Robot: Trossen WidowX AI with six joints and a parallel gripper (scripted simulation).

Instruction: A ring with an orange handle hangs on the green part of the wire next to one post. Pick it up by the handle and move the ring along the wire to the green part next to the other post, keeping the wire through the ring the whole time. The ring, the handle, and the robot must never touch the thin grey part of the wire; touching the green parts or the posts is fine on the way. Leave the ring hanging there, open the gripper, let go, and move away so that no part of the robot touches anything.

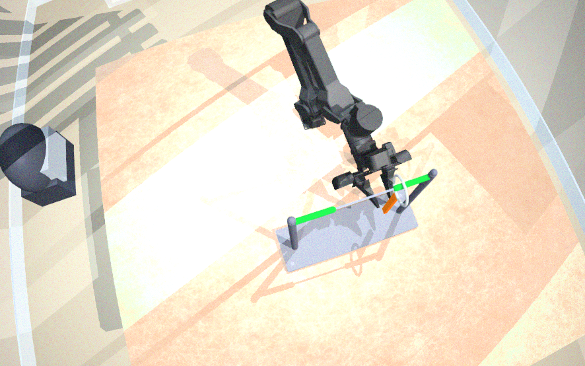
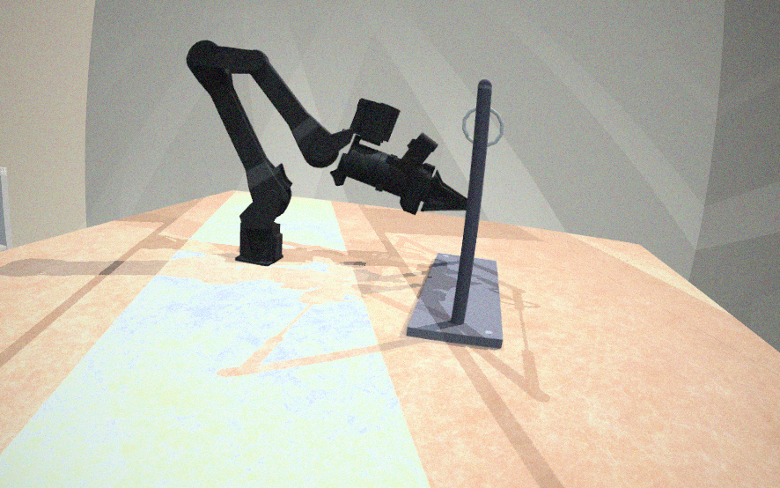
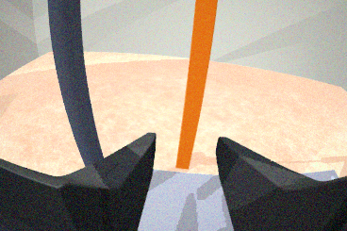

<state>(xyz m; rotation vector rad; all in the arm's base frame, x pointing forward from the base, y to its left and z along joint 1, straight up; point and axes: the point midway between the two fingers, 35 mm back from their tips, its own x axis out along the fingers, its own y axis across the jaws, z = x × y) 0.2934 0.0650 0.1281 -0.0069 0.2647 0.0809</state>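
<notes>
My gripper tip is now 80 mm below the ring with orange handle and 10 mm short of it.
</notes>
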